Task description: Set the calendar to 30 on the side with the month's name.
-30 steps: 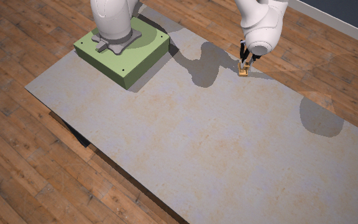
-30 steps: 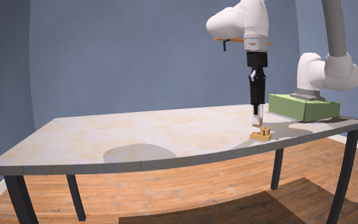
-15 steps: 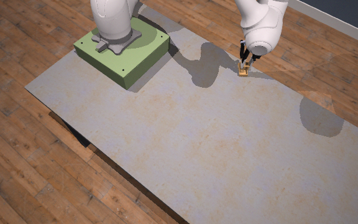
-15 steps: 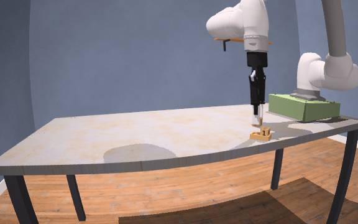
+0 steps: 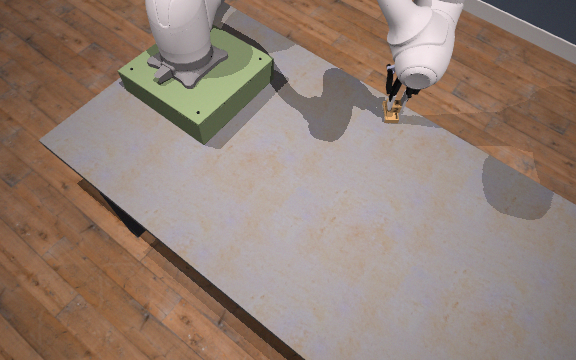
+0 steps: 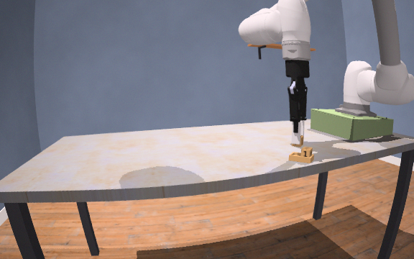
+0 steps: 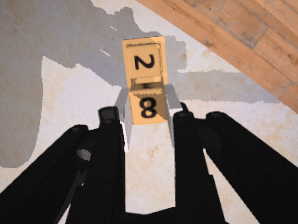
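Right now the wooden calendar tray is 8 cm below my hand, 1 cm to the left of it and 1 cm behind it. From my hand the other things lie so: wooden cube (3 cm below).
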